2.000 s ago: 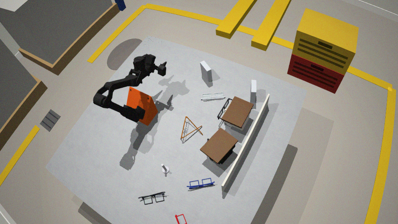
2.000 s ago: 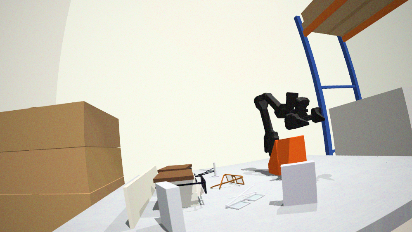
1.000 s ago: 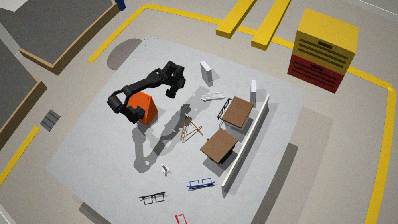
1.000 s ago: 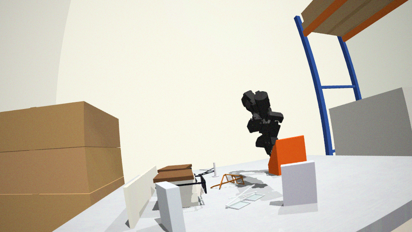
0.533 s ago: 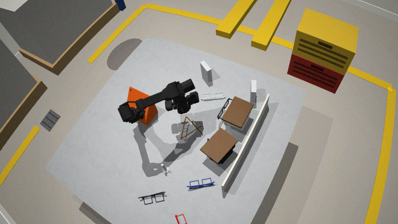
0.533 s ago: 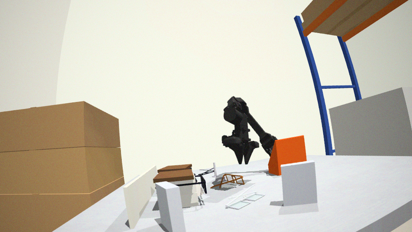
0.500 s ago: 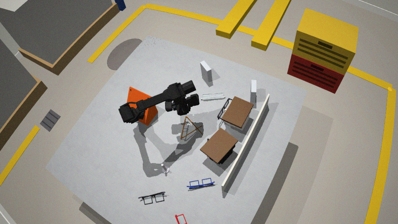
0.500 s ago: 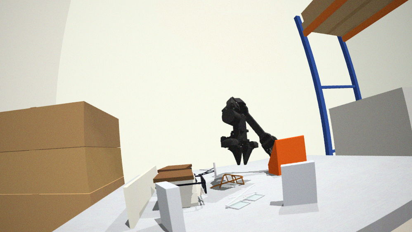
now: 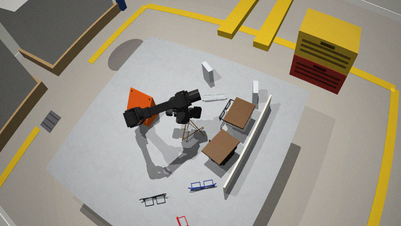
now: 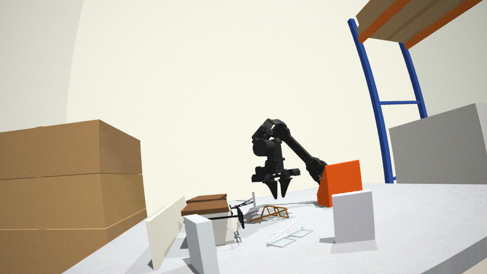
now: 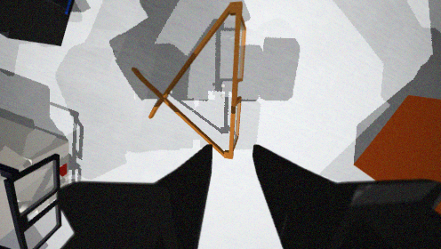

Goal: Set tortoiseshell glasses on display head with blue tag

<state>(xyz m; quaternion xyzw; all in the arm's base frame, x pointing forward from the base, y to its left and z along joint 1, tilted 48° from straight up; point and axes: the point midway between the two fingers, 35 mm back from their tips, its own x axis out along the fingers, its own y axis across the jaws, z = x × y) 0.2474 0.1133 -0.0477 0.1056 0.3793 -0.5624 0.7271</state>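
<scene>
The small white peg lies 70 mm ahead of my gripper tip, 290 mm to the right of it and 50 mm below it. Also, from my gripper tip: cream wall panel: 370 mm ahead, 70 mm to the left, 20 mm below.
</scene>
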